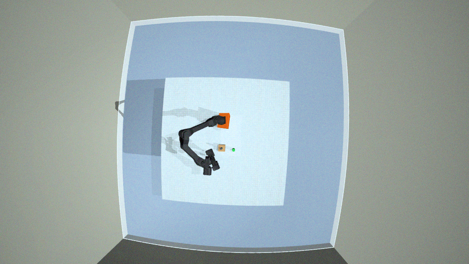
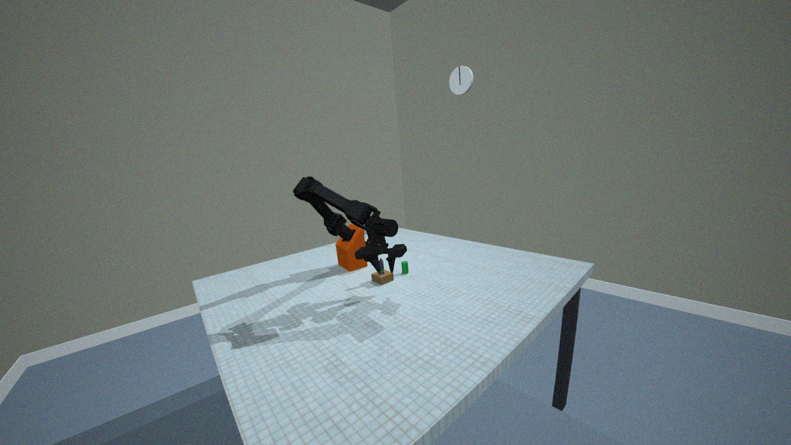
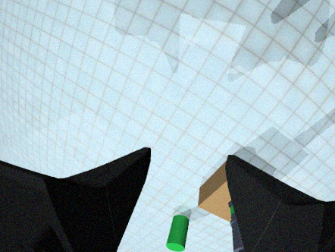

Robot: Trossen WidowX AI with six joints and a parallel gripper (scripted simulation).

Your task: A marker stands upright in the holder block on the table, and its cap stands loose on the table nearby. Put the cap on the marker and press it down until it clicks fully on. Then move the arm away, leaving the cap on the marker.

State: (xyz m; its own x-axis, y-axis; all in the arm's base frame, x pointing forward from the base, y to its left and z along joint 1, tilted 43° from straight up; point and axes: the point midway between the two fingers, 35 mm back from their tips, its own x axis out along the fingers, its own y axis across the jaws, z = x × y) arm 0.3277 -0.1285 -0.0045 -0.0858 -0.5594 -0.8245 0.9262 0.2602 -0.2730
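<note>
Right now my gripper tip is 17 cm to the right of the green cap, 7 cm past it and 5 cm above it. The rest, counted from my gripper tip: holder block: 9 cm behind, 6 cm to the left, 6 cm below.
</note>
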